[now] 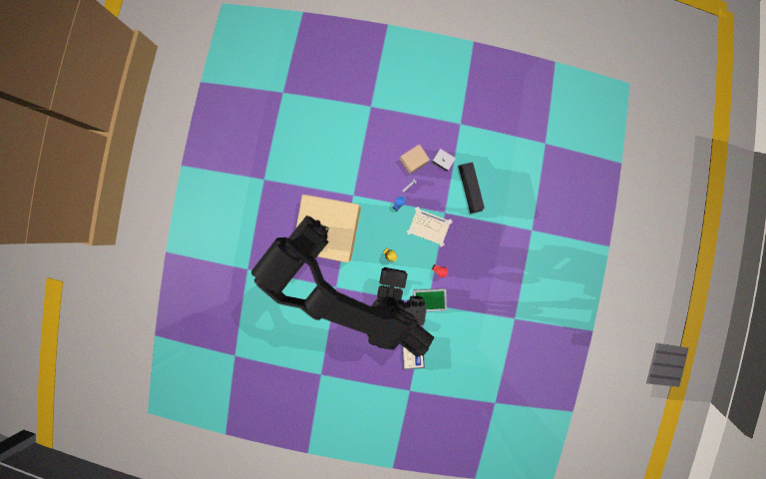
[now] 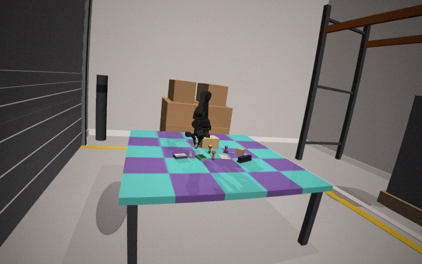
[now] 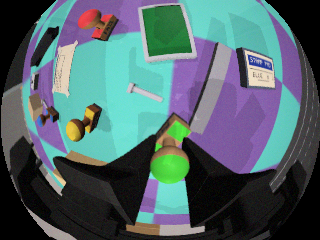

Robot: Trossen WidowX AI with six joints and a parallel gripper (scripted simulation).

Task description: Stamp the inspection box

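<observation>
Right now my gripper tip is 12 cm short of the green ink pad, 3 cm to the right of it and 6 cm above it. Also, from my gripper tip: yellow stamp: 3 cm behind, 12 cm to the left, 4 cm below; green-knobbed stamp: right at my gripper tip; grey strip: 6 cm ahead, 4 cm to the right, 6 cm below.
</observation>
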